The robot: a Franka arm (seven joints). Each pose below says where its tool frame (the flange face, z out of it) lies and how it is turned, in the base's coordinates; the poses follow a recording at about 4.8 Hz.
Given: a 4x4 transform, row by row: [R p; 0 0 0 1], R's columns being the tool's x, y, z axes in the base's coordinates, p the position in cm. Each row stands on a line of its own.
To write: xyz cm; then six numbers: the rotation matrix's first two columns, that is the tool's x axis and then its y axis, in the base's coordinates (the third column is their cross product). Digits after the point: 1 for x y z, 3 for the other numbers.
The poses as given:
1:
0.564 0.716 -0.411 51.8
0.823 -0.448 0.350 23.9
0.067 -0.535 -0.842 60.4
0 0 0 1
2:
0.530 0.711 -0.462 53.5
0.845 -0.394 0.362 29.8
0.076 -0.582 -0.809 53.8
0 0 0 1
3:
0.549 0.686 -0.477 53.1
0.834 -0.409 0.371 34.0
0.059 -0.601 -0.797 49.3
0 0 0 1
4:
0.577 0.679 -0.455 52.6
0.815 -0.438 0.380 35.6
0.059 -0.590 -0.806 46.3
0 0 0 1
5:
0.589 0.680 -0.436 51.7
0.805 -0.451 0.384 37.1
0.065 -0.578 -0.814 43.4
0 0 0 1
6:
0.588 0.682 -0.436 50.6
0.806 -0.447 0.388 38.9
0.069 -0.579 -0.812 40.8
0 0 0 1
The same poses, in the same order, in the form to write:
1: 51.8 23.9 60.4 0.564 0.823 0.067 0.716 -0.448 -0.535
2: 53.5 29.8 53.8 0.530 0.845 0.076 0.711 -0.394 -0.582
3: 53.1 34.0 49.3 0.549 0.834 0.059 0.686 -0.409 -0.601
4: 52.6 35.6 46.3 0.577 0.815 0.059 0.679 -0.438 -0.590
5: 51.7 37.1 43.4 0.589 0.805 0.065 0.680 -0.451 -0.578
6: 50.6 38.9 40.8 0.588 0.806 0.069 0.682 -0.447 -0.579
